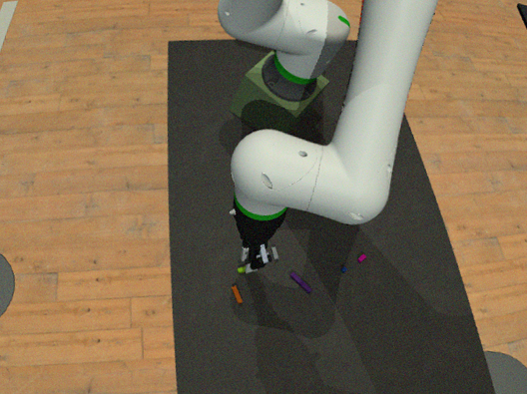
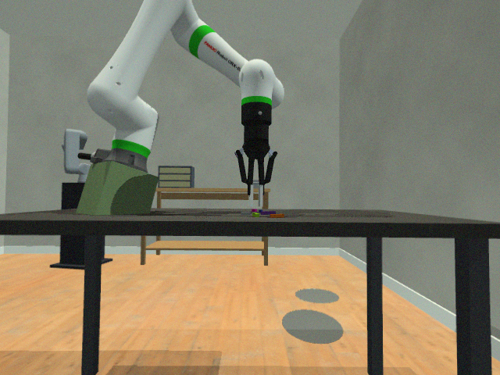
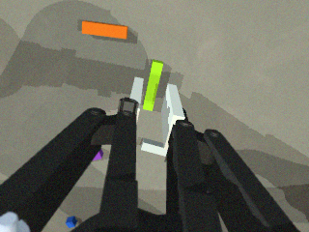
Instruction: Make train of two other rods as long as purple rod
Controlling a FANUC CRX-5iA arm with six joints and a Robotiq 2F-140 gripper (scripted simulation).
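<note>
Now: hand 6 cm above the lime rod. From my hand the other things lie so: orange rod: 7 cm ahead, 2 cm to the right, 6 cm below; grey rod: 4 cm behind, 6 cm to the left, 6 cm below; purple rod: 2 cm ahead, 12 cm to the left, 6 cm below.
</note>
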